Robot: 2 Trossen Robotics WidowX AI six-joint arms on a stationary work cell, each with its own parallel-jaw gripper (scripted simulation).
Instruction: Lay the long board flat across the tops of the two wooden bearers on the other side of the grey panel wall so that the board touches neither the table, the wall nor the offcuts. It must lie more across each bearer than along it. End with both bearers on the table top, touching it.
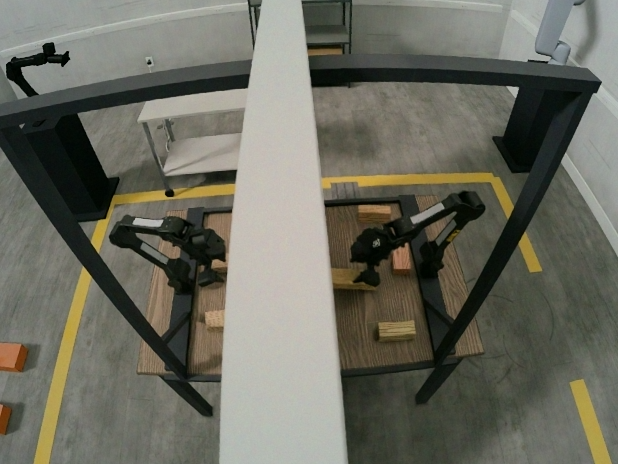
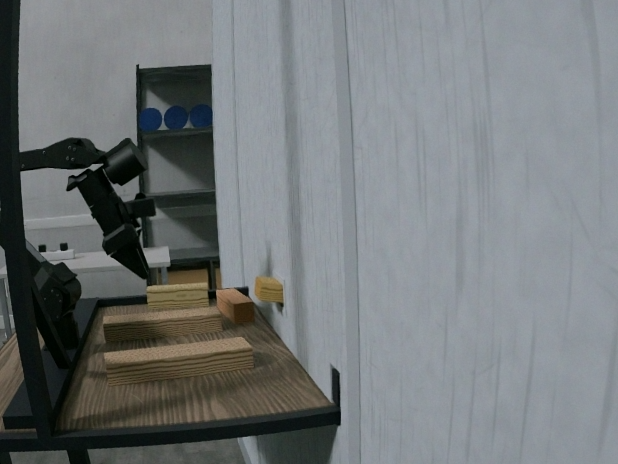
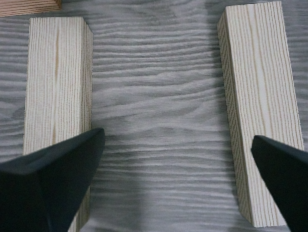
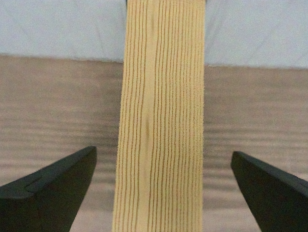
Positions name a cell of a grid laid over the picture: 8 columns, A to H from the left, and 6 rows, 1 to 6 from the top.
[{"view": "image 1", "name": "left gripper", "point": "C4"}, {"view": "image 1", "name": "right gripper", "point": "E4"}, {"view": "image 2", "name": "left gripper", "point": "B4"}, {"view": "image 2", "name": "bearer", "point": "C5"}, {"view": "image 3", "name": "left gripper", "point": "E4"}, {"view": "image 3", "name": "bearer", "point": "G3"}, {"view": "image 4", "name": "right gripper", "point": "E5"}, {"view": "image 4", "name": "long yellow board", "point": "E5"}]
